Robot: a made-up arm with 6 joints.
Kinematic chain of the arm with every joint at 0, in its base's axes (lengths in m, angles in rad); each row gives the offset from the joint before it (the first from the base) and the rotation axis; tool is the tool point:
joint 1: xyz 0 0 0.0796 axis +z
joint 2: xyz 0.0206 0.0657 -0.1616 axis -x
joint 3: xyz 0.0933 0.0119 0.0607 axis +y
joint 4: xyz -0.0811 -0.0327 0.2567 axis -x
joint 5: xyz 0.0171 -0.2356 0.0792 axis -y
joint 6: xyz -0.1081 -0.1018 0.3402 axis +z
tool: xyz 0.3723 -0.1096 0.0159
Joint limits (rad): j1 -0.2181..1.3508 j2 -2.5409..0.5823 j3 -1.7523..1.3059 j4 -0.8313..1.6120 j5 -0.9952..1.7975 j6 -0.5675..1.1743
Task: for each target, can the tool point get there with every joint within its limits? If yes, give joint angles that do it. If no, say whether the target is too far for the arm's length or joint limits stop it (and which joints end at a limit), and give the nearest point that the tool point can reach.
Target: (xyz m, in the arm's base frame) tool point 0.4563 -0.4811 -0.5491
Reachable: yes | joints 0.3945 -1.5374 0.4140 -0.4638 0.8074 0.4793
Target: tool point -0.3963 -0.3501 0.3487
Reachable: yes | joints 0.3418 -0.6440 -1.0259 0.4036 0.2395 0.8551
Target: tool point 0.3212 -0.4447 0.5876
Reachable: yes | joints 0.1678 -0.4985 0.5311 0.1713 1.1776 0.5643
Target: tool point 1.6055 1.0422 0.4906
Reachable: no: too far | nearest point 0.9513 0.6175 0.2784 | short by 0.808 m
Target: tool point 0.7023 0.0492 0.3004
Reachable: yes | joints 0.8240 -1.0682 0.4809 0.4050 0.1576 0.9517
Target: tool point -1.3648 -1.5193 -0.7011
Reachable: no: too far | nearest point -0.5919 -0.7334 -0.3874 | short by 1.146 m
